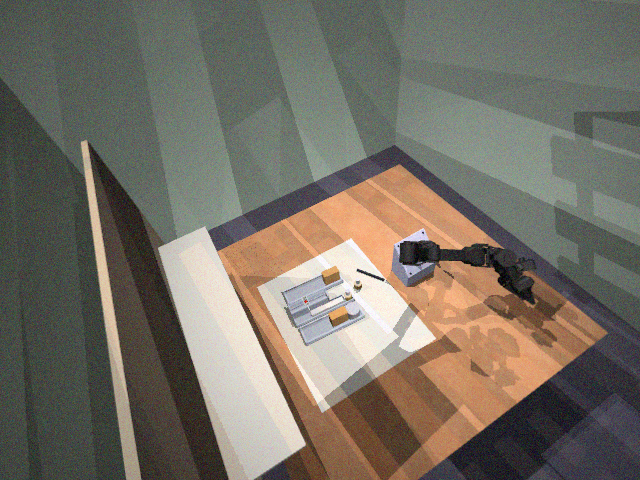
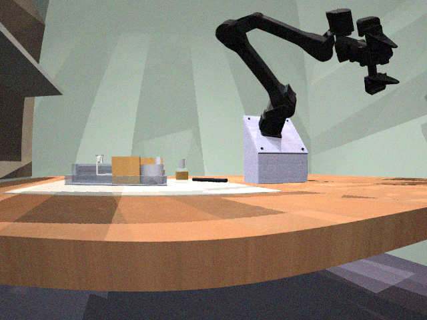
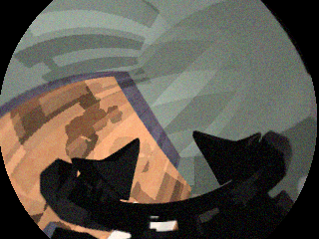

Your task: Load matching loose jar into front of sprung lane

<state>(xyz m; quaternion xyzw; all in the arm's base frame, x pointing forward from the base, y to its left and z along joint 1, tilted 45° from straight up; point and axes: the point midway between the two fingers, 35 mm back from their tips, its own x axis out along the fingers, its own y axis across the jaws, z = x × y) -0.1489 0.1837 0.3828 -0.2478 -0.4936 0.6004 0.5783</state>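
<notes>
My gripper tip is now 510 mm short of the wider grey jar, 350 mm to the left of it and 230 mm above it. The rest, counted from my gripper tip: thin black rod: 490 mm to the right, 340 mm ahead, 250 mm below.
</notes>
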